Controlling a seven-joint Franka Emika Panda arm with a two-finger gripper.
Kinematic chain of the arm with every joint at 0, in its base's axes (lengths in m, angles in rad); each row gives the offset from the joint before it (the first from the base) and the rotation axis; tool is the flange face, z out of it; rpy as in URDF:
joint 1: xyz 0 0 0.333 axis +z
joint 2: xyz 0 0 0 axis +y
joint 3: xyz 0 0 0.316 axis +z
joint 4: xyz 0.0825 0 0 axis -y
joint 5: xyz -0.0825 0 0.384 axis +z
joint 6: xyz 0 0 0 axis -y
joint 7: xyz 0.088 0 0 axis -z
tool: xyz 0 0 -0.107 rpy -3.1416 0 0
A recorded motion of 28 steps. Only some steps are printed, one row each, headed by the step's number.
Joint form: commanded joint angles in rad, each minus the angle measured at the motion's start. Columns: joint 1, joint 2, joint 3, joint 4, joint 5, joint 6, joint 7.
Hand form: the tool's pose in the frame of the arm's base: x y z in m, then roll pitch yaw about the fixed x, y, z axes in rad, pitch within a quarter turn. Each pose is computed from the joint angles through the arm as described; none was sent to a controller.
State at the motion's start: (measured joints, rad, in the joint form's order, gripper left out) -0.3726 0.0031 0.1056 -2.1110 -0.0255 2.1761 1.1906
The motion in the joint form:
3: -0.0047 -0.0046 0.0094 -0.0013 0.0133 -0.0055 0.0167
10: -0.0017 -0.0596 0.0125 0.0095 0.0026 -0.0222 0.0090
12: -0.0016 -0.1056 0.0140 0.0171 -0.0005 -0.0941 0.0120
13: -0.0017 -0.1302 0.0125 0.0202 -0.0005 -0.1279 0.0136
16: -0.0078 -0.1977 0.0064 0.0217 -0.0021 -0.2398 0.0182
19: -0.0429 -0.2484 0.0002 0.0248 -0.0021 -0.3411 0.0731
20: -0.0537 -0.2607 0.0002 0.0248 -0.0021 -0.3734 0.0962
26: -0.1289 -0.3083 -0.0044 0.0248 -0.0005 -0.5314 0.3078
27: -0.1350 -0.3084 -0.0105 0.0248 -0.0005 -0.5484 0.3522
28: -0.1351 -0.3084 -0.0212 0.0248 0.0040 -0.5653 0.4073
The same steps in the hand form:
3: 0.5292 -0.1425 0.4209 -3.0895 -0.0312 -1.4638
10: 0.5252 -0.1378 0.4542 -3.0504 -0.0644 -1.4470
12: 0.5143 -0.1337 0.4753 -3.0709 -0.0658 -1.4479
13: 0.5079 -0.1327 0.4865 -3.0777 -0.0662 -1.4519
16: 0.4850 -0.1324 0.5112 -3.1210 -0.0589 -1.4701
19: 0.4604 -0.1460 0.5285 3.1186 -0.0475 -1.5688
20: 0.4532 -0.1490 0.5316 3.1001 -0.0437 -1.6035
26: 0.4146 -0.1737 0.5411 2.9999 -0.0457 -1.8985
27: 0.4104 -0.1782 0.5401 2.9854 -0.0496 -1.9545
28: 0.4065 -0.1818 0.5390 2.9716 -0.0510 -2.0202

